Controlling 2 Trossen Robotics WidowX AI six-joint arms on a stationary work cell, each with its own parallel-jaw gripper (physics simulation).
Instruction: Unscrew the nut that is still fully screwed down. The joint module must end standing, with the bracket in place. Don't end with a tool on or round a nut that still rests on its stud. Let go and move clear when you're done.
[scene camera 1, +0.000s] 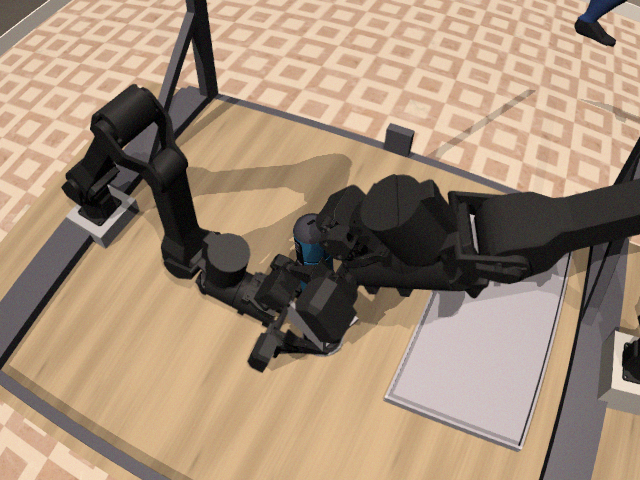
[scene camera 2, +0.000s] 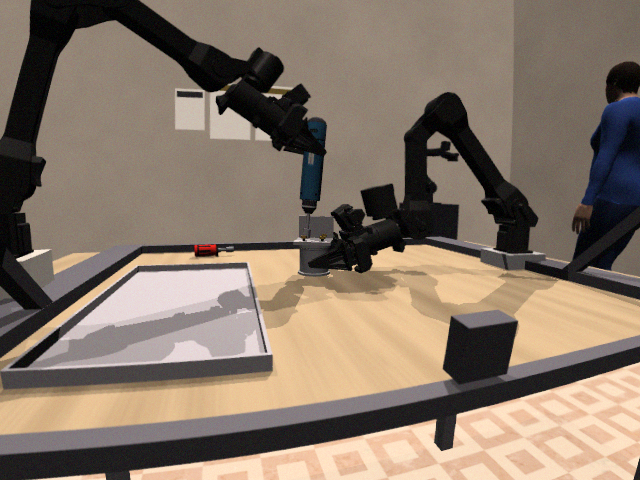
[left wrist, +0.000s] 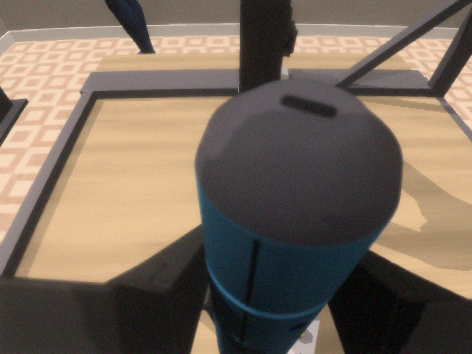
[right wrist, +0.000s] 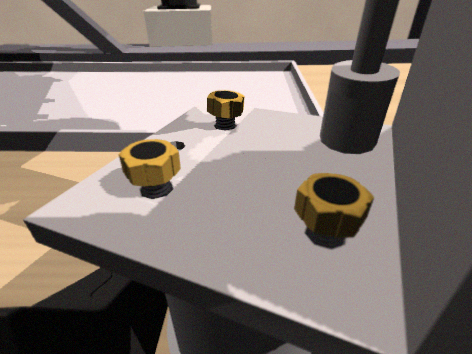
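Where they show: left gripper, fingertip midpoint: (scene camera 1: 301, 257) (scene camera 2: 323, 155); right gripper, fingertip midpoint: (scene camera 2: 304, 262); left arm's base, origin of the base link: (right wrist: 180, 8); right arm's base, origin of the base link: (scene camera 1: 99, 207) (scene camera 2: 512, 251).
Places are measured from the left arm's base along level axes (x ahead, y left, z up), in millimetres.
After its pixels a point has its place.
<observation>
The grey joint module (scene camera 2: 308, 258) {y 40, x 478, z -35 mm} stands upright on the table, its L-shaped bracket (right wrist: 240, 195) {y 55, x 508, z -3 mm} on top. In the right wrist view three gold nuts (right wrist: 225, 104) {y 53, x 478, z 6 mm} (right wrist: 150, 166) {y 38, x 510, z 6 mm} (right wrist: 334, 207) {y 67, x 525, z 6 mm} sit raised on their studs, threads showing beneath. A grey socket (right wrist: 356, 110) {y 82, x 496, z 9 mm} stands at the plate beside the upright wall; whatever is inside it is hidden. It belongs to the blue power driver (scene camera 1: 311, 250) {y 99, x 500, z 213 mm} (scene camera 2: 311, 178) {y 63, x 491, z 115 mm} (left wrist: 300, 170), nearly upright above the module. My left gripper (scene camera 2: 315, 151) {y 78, x 520, z 162 mm} is shut on the driver's body. My right gripper (scene camera 2: 316, 263) {y 62, x 477, z -47 mm} is shut on the module's body, below the bracket.
A pale shallow tray (scene camera 1: 480, 361) {y 28, x 252, z -65 mm} (scene camera 2: 139, 374) {y -273, x 221, z -62 mm} (right wrist: 150, 95) {y -19, x 244, z -65 mm} lies beside the module. A red-handled tool (scene camera 2: 205, 250) {y 296, x 301, z -52 mm} lies beyond it in scene camera 2. A dark block (scene camera 1: 399, 139) {y -354, x 485, z -26 mm} (scene camera 2: 480, 346) {y -376, x 475, z -31 mm} stands at the table's frame. The arms cross close together above the module.
</observation>
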